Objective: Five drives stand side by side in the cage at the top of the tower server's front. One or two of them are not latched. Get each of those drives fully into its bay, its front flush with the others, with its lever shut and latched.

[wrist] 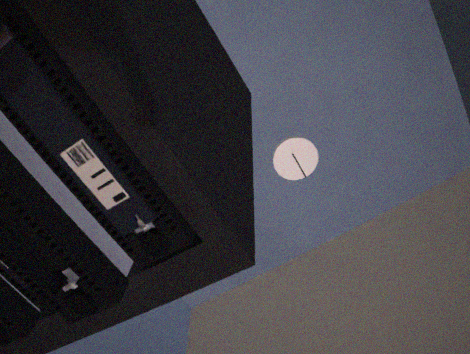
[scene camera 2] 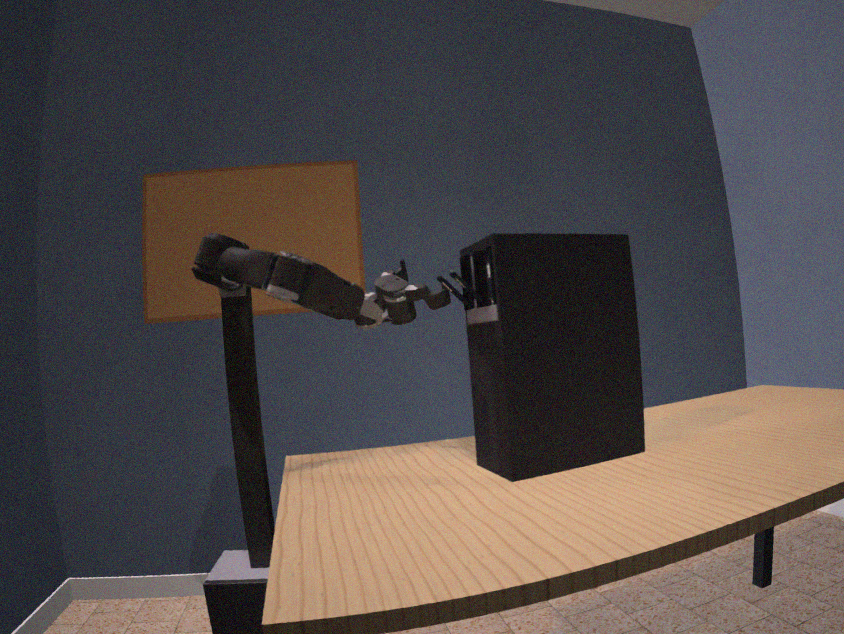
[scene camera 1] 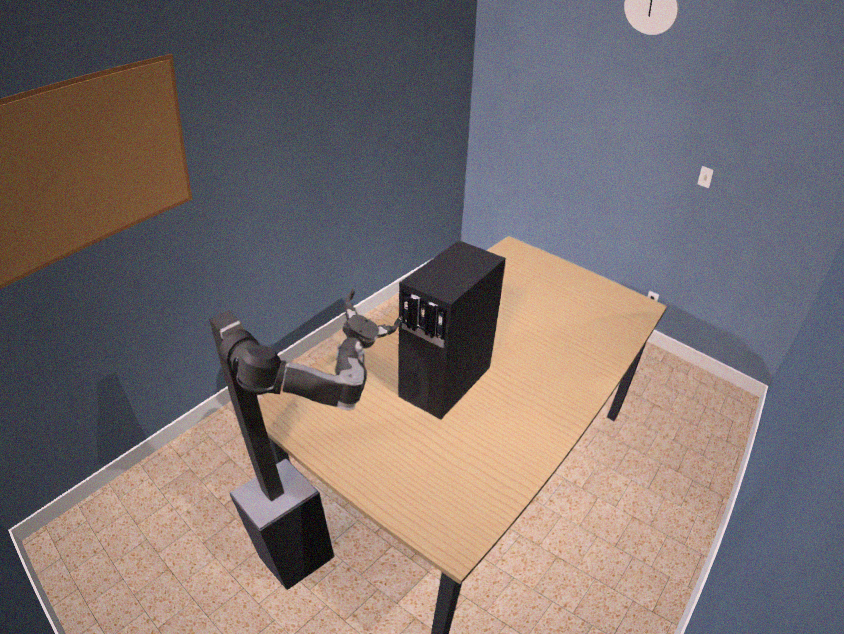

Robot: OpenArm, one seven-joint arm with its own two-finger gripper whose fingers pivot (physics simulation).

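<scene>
The black tower server stands upright on the table. Its drives sit side by side in the top front cage. In scene camera 2, two dark levers slant outward and up from the cage front. In the wrist view, a dark drive front carries a white barcode label and a small metal catch; a pale strip runs beside it. Which drives are unlatched is unclear. My gripper is open and empty, with one finger near the cage's left edge.
The wooden table carries the tower. The arm's post stands at the table's near end. A corkboard hangs on the dark wall, and a round clock on the lighter wall.
</scene>
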